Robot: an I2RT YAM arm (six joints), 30 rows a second.
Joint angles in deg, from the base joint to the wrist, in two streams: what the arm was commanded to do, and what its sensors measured. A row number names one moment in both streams.
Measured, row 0:
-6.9 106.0 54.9 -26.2 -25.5 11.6
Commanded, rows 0 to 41:
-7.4 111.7 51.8 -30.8 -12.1 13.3
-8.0 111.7 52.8 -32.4 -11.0 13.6
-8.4 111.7 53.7 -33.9 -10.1 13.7
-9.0 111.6 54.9 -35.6 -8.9 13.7
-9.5 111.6 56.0 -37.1 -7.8 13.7
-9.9 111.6 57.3 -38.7 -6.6 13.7
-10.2 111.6 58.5 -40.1 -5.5 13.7
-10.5 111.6 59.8 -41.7 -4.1 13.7
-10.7 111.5 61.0 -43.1 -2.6 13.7
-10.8 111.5 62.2 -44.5 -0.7 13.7
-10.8 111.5 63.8 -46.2 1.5 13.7
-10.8 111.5 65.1 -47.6 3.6 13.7
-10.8 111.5 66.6 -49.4 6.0 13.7
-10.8 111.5 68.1 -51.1 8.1 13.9
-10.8 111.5 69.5 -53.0 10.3 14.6
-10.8 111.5 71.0 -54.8 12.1 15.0
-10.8 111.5 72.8 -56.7 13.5 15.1
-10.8 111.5 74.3 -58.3 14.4 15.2
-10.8 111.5 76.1 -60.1 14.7 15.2
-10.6 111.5 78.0 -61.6 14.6 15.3
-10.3 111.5 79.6 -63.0 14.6 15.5
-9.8 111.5 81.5 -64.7 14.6 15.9
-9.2 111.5 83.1 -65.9 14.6 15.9
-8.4 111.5 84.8 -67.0 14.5 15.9
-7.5 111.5 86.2 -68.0 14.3 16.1
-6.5 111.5 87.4 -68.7 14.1 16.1
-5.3 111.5 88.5 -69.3 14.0 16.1
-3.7 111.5 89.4 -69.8 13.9 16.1
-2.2 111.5 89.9 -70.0 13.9 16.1
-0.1 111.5 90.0 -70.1 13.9 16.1
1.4 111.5 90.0 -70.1 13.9 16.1
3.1 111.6 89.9 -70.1 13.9 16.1
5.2 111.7 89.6 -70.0 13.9 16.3
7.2 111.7 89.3 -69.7 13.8 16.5
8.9 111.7 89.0 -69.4 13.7 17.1
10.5 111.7 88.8 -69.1 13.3 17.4
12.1 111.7 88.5 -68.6 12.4 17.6
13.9 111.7 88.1 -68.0 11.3 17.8
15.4 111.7 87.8 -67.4 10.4 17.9
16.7 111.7 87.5 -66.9 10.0 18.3
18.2 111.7 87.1 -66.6 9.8 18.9
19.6 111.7 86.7 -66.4 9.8 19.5
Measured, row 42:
16.7 111.3 88.1 -66.7 11.2 16.9
